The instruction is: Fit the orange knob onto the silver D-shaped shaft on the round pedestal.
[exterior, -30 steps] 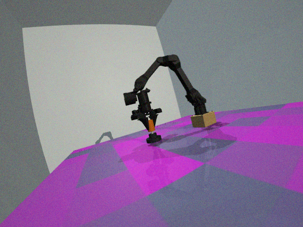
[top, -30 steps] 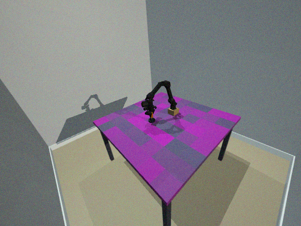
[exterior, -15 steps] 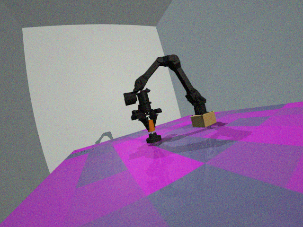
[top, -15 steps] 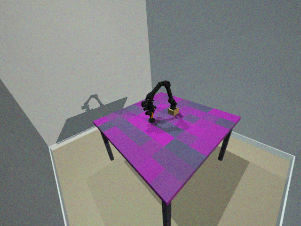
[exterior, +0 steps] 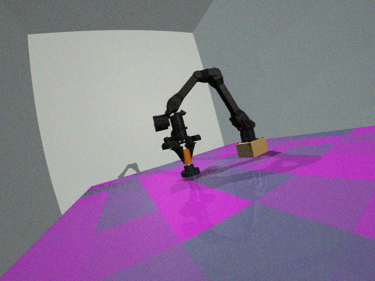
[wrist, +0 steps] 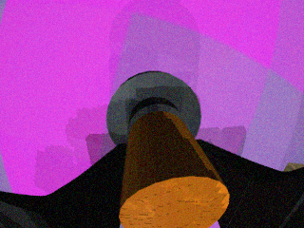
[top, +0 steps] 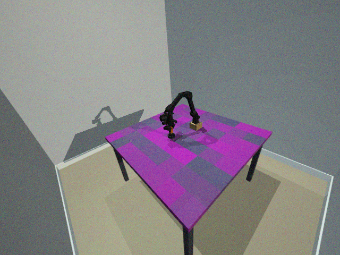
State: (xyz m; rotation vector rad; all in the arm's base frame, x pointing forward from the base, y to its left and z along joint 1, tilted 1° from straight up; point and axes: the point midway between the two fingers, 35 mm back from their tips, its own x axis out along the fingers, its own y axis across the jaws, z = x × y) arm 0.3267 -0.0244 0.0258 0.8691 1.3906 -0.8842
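The round pedestal lies 30 mm below my gripper tip. Also, from my gripper tip: orange knob 30 mm above.
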